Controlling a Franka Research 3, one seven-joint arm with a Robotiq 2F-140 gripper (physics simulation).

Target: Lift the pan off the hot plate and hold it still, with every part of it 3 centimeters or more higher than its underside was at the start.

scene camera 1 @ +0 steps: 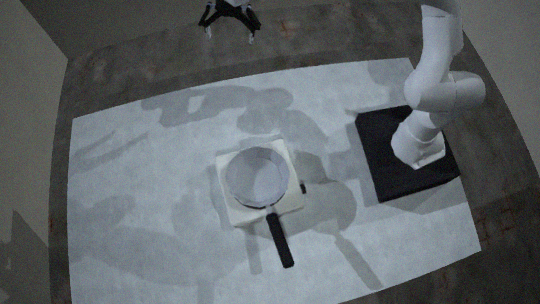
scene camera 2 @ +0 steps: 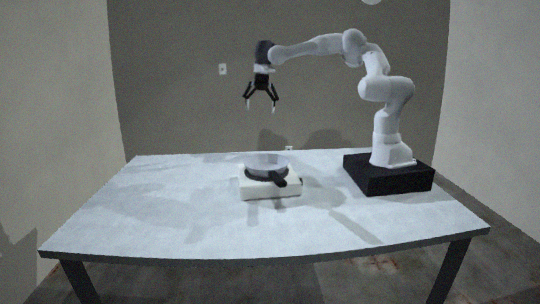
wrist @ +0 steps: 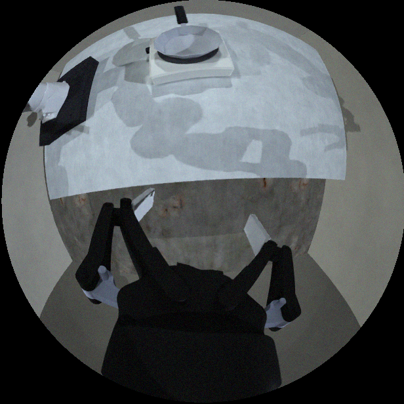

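Observation:
A grey pan (scene camera 1: 257, 176) (scene camera 2: 266, 164) (wrist: 187, 42) with a black handle (scene camera 1: 280, 241) (scene camera 2: 278, 178) (wrist: 181, 15) sits upright on the cream hot plate (scene camera 1: 239, 216) (scene camera 2: 270, 190) (wrist: 192, 71). In scene camera 2 the handle points toward the table's front edge, slightly right. My gripper (scene camera 1: 230, 40) (scene camera 2: 260, 109) (wrist: 201, 209) is open and empty. It hangs high above and well behind the pan, beyond the table's far edge, with its fingers pointing down. It is on the side of the pan opposite the handle.
The robot's base stands on a black block (scene camera 1: 381, 170) (scene camera 2: 400, 185) (wrist: 80, 100) at the right of the white table (scene camera 1: 125, 145) (scene camera 2: 150, 235) (wrist: 220, 117). A small black knob (scene camera 1: 303, 188) sticks out of the hot plate's right side. Arm shadows fall on the table.

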